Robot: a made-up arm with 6 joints. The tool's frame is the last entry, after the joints.
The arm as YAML. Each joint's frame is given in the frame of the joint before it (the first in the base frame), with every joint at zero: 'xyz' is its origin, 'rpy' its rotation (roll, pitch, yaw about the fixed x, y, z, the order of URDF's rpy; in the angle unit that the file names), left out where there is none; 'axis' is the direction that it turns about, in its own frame. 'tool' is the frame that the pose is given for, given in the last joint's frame.
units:
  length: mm
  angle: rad
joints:
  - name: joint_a
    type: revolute
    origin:
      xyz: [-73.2, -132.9, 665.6]
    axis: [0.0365, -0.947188, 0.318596]
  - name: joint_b
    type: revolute
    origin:
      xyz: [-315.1, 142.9, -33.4]
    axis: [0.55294, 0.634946, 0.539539]
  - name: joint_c
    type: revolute
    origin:
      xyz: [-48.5, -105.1, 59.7]
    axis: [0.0, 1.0, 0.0]
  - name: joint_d
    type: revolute
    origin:
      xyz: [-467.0, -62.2, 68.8]
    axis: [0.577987, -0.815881, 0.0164]
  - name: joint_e
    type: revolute
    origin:
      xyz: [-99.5, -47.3, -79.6]
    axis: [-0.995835, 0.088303, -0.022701]
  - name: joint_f
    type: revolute
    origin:
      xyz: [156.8, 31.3, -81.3]
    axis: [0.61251, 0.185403, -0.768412]
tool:
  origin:
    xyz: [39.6, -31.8, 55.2]
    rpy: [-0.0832, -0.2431, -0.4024]
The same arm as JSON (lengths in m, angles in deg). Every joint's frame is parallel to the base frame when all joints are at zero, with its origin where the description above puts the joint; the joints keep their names.
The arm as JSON. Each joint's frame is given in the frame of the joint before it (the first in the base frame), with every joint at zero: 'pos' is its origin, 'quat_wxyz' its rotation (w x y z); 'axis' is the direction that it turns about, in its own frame. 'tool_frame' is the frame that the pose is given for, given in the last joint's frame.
{"length_unit": "m", "angle_unit": "deg", "joints": [{"joint": "joint_a", "pos": [-0.0732, -0.1329, 0.6656], "quat_wxyz": [1.0, 0.0, 0.0, 0.0], "axis": [0.0365, -0.947188, 0.318596]}, {"joint": "joint_b", "pos": [-0.3151, 0.1429, -0.0334], "quat_wxyz": [1.0, 0.0, 0.0, 0.0], "axis": [0.55294, 0.634946, 0.539539]}, {"joint": "joint_c", "pos": [-0.0485, -0.1051, 0.0597], "quat_wxyz": [1.0, 0.0, 0.0, 0.0], "axis": [0.0, 1.0, 0.0]}, {"joint": "joint_d", "pos": [-0.467, -0.0622, 0.0688], "quat_wxyz": [1.0, 0.0, 0.0, 0.0], "axis": [0.577987, -0.815881, 0.0164]}, {"joint": "joint_e", "pos": [-0.0995, -0.0473, -0.0796], "quat_wxyz": [1.0, 0.0, 0.0, 0.0], "axis": [-0.995835, 0.088303, -0.022701]}, {"joint": "joint_f", "pos": [0.1568, 0.0313, -0.0813], "quat_wxyz": [1.0, 0.0, 0.0, 0.0], "axis": [0.61251, 0.185403, -0.768412]}], "tool_frame": {"pos": [0.0396, -0.0318, 0.0552], "quat_wxyz": [0.970749, -0.064659, -0.110452, -0.20314]}}
